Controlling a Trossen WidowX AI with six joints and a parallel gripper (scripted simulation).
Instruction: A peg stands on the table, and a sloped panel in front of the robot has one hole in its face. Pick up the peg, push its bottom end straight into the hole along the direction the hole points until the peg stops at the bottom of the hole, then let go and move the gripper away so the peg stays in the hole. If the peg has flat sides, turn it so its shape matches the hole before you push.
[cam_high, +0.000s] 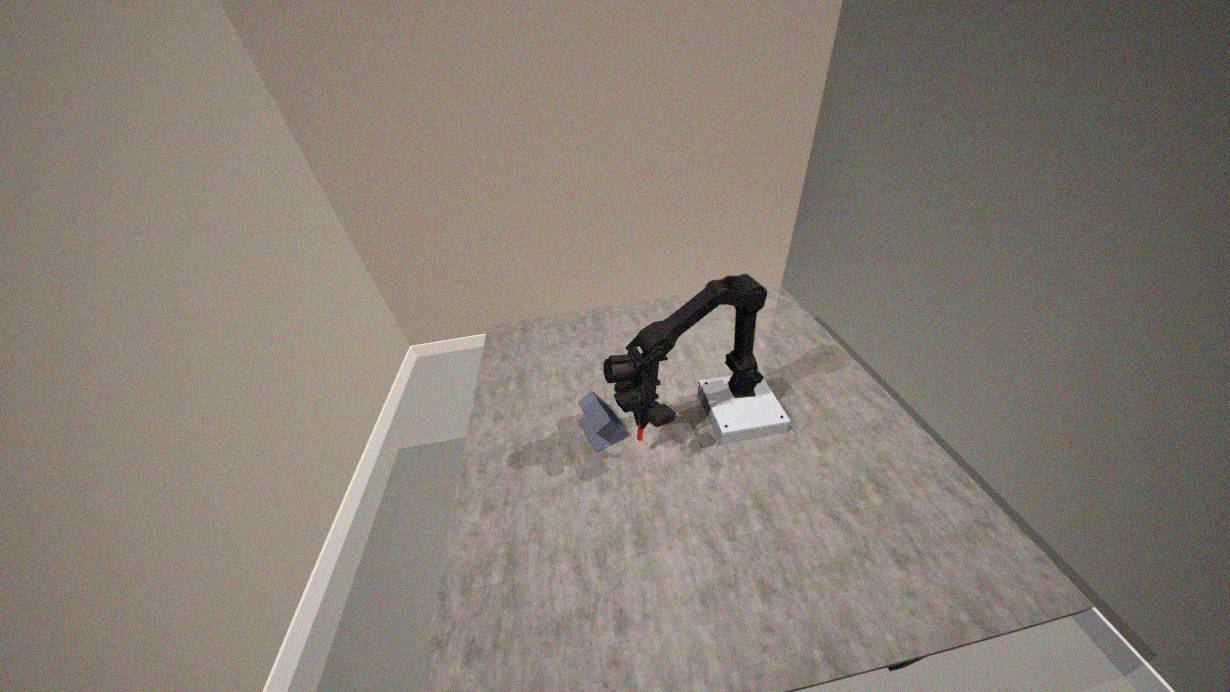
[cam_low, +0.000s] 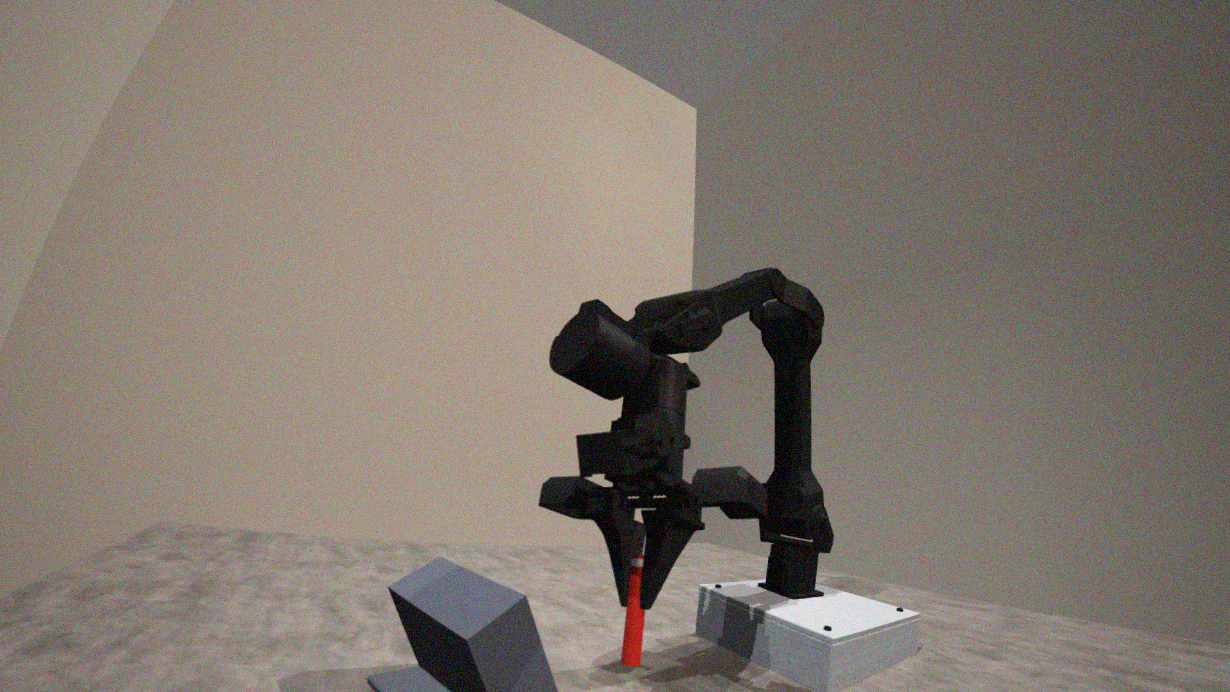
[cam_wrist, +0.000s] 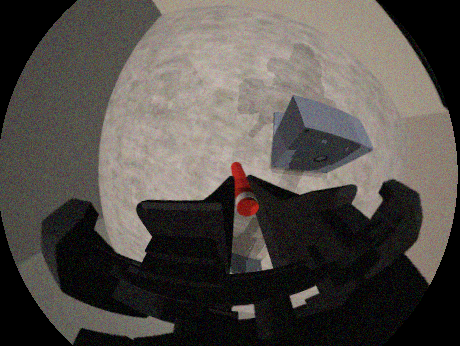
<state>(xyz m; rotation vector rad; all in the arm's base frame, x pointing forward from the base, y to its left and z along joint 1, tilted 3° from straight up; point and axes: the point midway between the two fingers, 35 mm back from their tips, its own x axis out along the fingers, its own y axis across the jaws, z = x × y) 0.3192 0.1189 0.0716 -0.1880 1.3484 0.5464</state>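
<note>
Right now my gripper tip is 100 mm short of the blue-grey sloped panel, 90 mm to the left of it and 60 mm above it. Round my gripper tip: red peg: 20 mm above.
</note>
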